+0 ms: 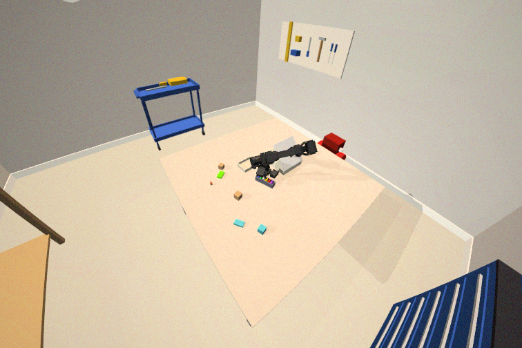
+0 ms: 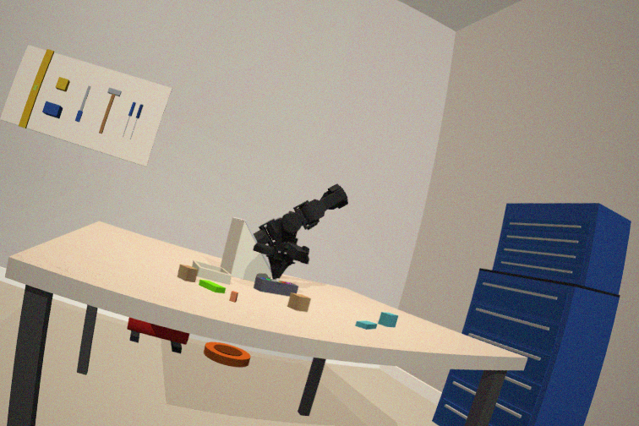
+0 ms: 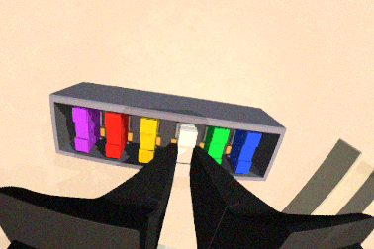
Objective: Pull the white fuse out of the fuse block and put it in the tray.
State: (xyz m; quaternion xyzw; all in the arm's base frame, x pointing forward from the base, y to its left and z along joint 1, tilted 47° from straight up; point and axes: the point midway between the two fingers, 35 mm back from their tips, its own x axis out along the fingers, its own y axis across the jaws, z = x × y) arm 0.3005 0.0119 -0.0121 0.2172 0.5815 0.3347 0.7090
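The green fuse lies 2 cm to the right of my gripper tip and 2 cm below it. The rest, counted from my gripper tip: white fuse: 1 cm below; yellow fuse: 2 cm to the left, 2 cm below, 1 cm behind; blue fuse: 4 cm to the right, 2 cm below, 1 cm ahead.
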